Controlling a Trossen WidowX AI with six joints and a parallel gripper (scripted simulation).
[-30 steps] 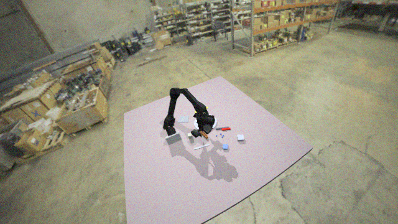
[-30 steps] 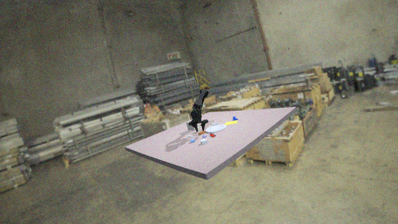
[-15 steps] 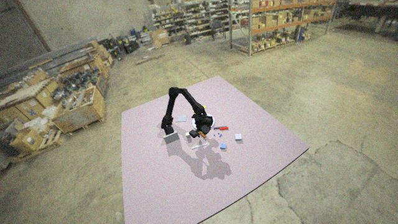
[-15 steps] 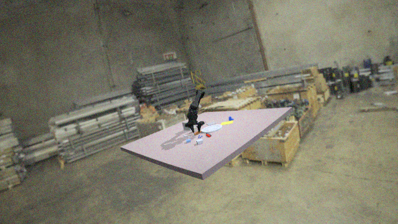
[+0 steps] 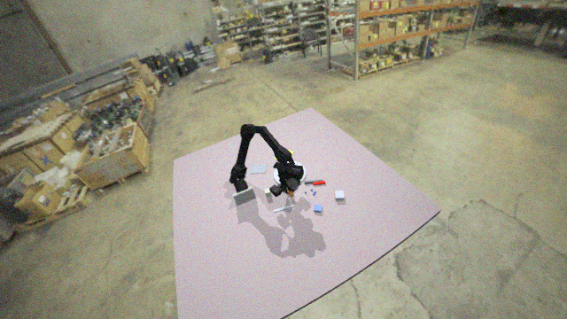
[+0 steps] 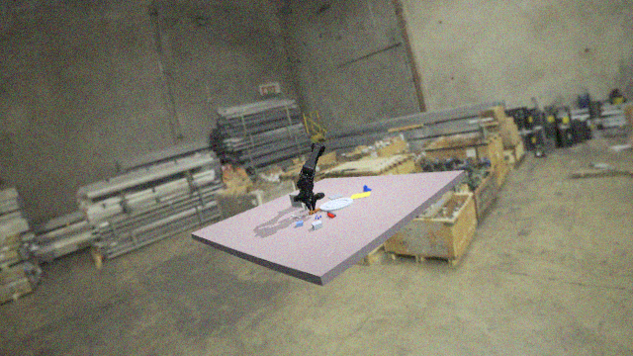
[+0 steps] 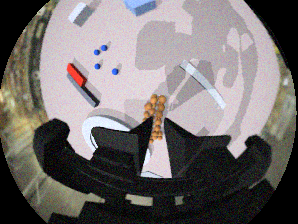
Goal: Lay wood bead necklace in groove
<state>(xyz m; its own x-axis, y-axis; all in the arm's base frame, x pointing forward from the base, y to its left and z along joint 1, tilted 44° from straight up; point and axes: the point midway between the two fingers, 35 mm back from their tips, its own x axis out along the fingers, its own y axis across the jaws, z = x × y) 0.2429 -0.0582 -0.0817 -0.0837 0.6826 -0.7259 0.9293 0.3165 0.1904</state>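
The white stick is 80 mm to the right of my gripper tip, 50 mm behind it and 10 mm below it. The rest, counted from my gripper tip: cream cube: 110 mm behind, 40 mm to the left, 10 mm above; red-handled tool: 180 mm ahead, 10 mm below; blue block: 160 mm to the right, 110 mm ahead.
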